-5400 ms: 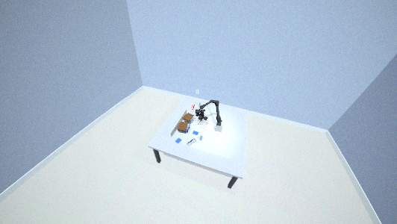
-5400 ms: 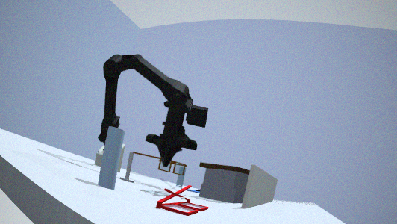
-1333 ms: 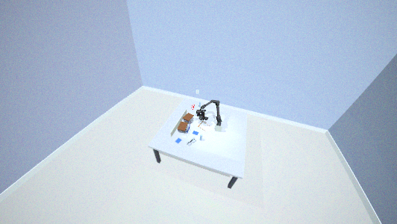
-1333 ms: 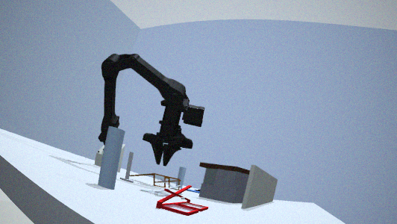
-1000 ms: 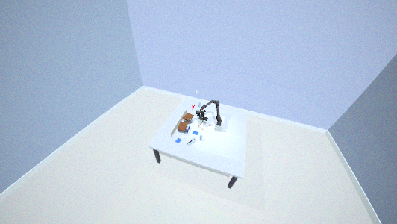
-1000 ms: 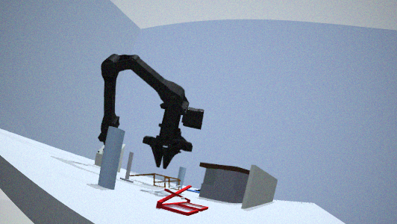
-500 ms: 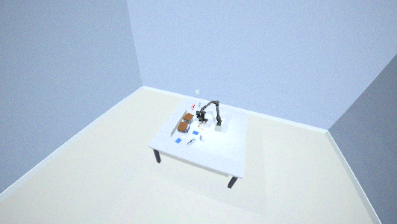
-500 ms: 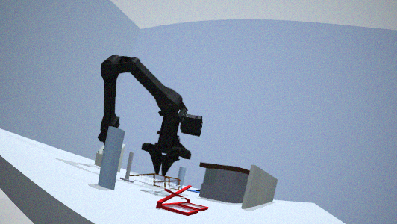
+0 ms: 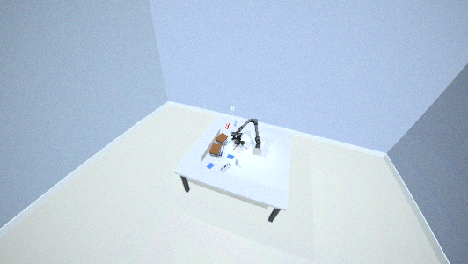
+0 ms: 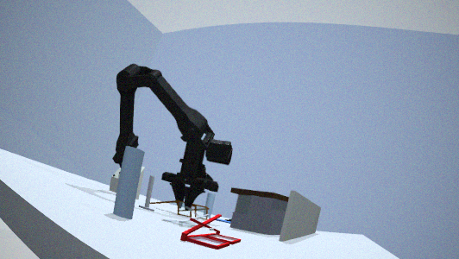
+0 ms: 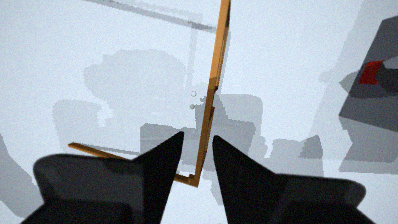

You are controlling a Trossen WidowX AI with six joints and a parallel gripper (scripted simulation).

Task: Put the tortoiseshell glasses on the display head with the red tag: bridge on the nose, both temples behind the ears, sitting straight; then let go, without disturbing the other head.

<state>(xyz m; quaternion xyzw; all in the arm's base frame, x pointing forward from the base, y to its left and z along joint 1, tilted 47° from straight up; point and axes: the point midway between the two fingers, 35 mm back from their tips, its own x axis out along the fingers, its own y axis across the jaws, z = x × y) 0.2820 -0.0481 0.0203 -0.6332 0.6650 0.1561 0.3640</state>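
The grey head lies 200 mm ahead of my gripper tip, 20 mm to the left of it and 40 mm above it. From my gripper tip the other things lie so: slanted panel (340 mm ahead, 130 mm to the left, 40 mm above); thin grey post (180 mm to the right).
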